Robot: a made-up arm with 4 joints.
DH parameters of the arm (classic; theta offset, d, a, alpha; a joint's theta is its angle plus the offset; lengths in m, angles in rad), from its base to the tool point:
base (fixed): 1.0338 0 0.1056 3.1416
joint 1: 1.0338 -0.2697 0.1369 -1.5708
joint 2: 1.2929 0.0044 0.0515 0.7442
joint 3: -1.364 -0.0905 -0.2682 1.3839
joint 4: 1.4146 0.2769 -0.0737 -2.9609
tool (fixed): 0.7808 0.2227 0 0
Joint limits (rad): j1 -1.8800..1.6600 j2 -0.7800..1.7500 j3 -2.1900..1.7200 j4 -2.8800..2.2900
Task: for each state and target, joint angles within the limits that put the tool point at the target. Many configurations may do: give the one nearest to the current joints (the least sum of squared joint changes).
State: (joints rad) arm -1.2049 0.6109 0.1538 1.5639
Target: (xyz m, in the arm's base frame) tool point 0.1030 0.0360 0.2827
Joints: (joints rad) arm -1.5622 -0.0457 0.0236 2.0697
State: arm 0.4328 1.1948 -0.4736 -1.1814
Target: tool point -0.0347 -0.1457 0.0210
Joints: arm 0.9912 1.7348 -0.0620 -1.7320
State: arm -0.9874 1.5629 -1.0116 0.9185
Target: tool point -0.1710 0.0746 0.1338
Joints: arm -0.3142 1.7500 -1.7299 0.3532
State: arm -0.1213 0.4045 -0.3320 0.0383
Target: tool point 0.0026 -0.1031 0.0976
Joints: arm -0.5832 0.7612 -0.1942 -0.2444
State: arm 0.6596 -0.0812 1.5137 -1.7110
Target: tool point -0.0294 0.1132 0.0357
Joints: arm 1.0055 0.0644 0.7930 -1.1660
